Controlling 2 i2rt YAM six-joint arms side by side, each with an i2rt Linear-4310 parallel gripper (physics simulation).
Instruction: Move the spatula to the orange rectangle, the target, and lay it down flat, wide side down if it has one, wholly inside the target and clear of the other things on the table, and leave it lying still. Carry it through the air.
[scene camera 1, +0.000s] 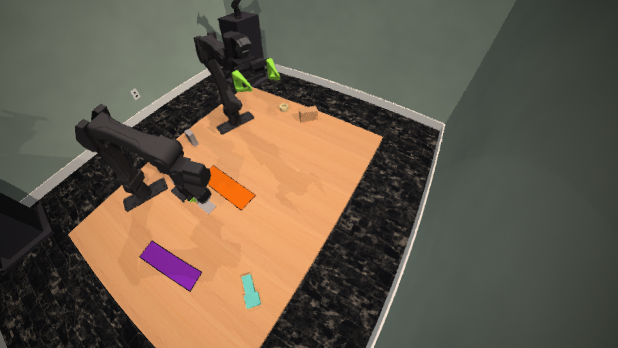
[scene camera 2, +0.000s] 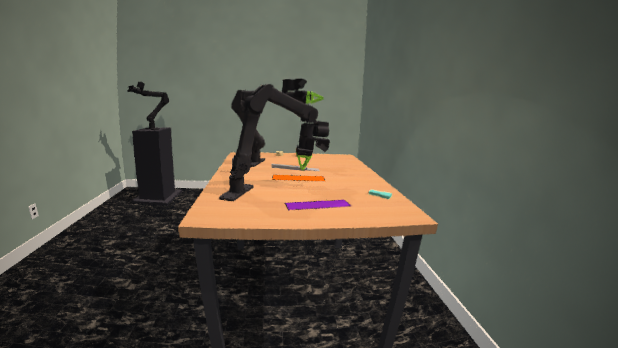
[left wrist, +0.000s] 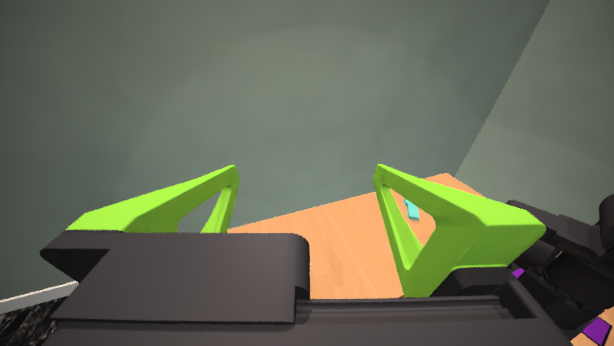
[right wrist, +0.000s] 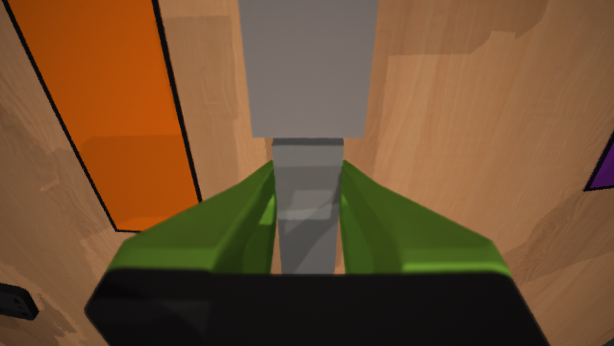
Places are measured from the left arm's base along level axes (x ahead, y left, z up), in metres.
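Pixels of known places: left gripper, between the fingertips: (scene camera 1: 266, 83) (scene camera 2: 321, 98) (left wrist: 306, 172); right gripper, between the fingertips: (scene camera 2: 302, 169) (right wrist: 308, 173); left arm's base, origin of its link: (scene camera 1: 235, 123) (scene camera 2: 255, 162); right arm's base, origin of its link: (scene camera 1: 145, 194) (scene camera 2: 237, 192).
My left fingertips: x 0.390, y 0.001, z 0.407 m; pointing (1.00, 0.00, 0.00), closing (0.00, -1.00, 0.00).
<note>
Ahead of a thing's pixels: the offset from my left fingertips to its middle. "spot": to the spot under its first point.
The grey spatula @[0.046 m back, 0.352 m right, 0.321 m down] (scene camera 1: 207, 207) (scene camera 2: 285, 166) (right wrist: 307, 70) is held in the air, blade pointing away from the wrist. My right gripper (scene camera 1: 194, 200) (scene camera 2: 303, 168) (right wrist: 308, 173) is shut on its handle. The orange rectangle @[spot: 0.028 m back, 0.212 m right, 0.406 m down] (scene camera 1: 232, 189) (scene camera 2: 298, 178) (right wrist: 115, 100) lies on the table, to the left of the spatula in the right wrist view and to the upper right of the blade in scene camera 1. The arm hides the handle in scene camera 1. My left gripper (scene camera 1: 265, 84) (scene camera 2: 322, 98) (left wrist: 306, 172) is open and empty, raised far from the spatula.
A purple rectangle (scene camera 1: 170, 266) (scene camera 2: 318, 205) (right wrist: 604, 170) and a teal object @[0.347 m ahead, 0.362 m right, 0.400 m down] (scene camera 1: 251, 291) (scene camera 2: 380, 193) (left wrist: 412, 209) lie nearer the front. A grey block @[0.398 m back, 0.238 m right, 0.369 m down] (scene camera 1: 191, 137) is between the arm bases. A brown block @[0.170 m back, 0.313 m left, 0.377 m down] (scene camera 1: 308, 115) and small cream ring @[0.316 m back, 0.262 m left, 0.395 m down] (scene camera 1: 284, 110) are at the back.
</note>
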